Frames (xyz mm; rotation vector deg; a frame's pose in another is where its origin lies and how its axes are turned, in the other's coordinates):
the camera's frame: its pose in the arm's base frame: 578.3 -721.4 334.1 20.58 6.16 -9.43
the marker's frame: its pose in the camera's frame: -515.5 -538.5 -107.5 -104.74 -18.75 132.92
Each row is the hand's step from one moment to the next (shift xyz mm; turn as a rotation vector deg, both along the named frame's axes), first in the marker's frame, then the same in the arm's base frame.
Working: the marker's frame: its pose in the arm's base frame: -31.9 -1107.3 119.6 -85.66 -29.70 119.05

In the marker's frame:
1: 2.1 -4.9 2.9 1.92 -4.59 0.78
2: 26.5 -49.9 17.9 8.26 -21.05 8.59
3: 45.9 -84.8 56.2 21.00 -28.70 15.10
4: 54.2 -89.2 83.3 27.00 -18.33 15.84
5: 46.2 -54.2 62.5 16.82 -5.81 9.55
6: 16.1 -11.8 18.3 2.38 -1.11 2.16
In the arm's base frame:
1: -2.3 5.1 2.2 -0.35 4.80 1.49
2: -14.2 55.6 14.9 -6.23 21.65 8.82
3: -48.8 94.8 32.9 -14.16 35.47 5.81
4: -75.7 103.3 37.8 -18.35 30.97 -4.49
5: -60.6 70.8 16.8 -12.20 14.86 -6.17
6: -19.2 19.1 0.6 -2.44 2.33 -0.45

